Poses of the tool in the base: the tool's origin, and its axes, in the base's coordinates. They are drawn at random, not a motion.
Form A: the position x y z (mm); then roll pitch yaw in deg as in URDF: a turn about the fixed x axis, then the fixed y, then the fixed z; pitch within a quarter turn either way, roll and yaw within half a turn.
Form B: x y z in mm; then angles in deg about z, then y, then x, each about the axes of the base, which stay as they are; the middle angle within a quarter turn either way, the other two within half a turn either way. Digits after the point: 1 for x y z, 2 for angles.
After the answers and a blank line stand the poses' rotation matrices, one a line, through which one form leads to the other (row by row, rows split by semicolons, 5 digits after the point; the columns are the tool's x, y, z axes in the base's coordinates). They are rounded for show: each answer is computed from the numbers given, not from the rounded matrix.
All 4 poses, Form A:
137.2 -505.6 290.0 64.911 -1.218 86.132
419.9 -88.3 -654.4 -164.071 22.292 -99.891
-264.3 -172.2 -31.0 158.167 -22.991 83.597
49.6 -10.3 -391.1 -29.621 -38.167 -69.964
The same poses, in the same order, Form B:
137.2 -505.6 290.0 80.97 64.55 9.39
419.9 -88.3 -654.4 99.70 19.45 -160.66
-264.3 -172.2 -31.0 -83.54 24.21 -159.54
49.6 -10.3 -391.1 -73.70 16.28 -44.60

0.06744 -0.42436 0.90298; 0.99750 0.00940 -0.07009; 0.02126 0.90545 0.42393
-0.15894 -0.92943 0.33302; -0.91151 0.26774 0.31220; -0.37933 -0.25393 -0.88973
0.10266 0.90628 0.41002; 0.91482 -0.24788 0.31883; 0.39059 0.34236 -0.85454
0.26936 0.92134 0.28030; -0.73863 0.01089 0.67402; 0.61796 -0.38859 0.68347

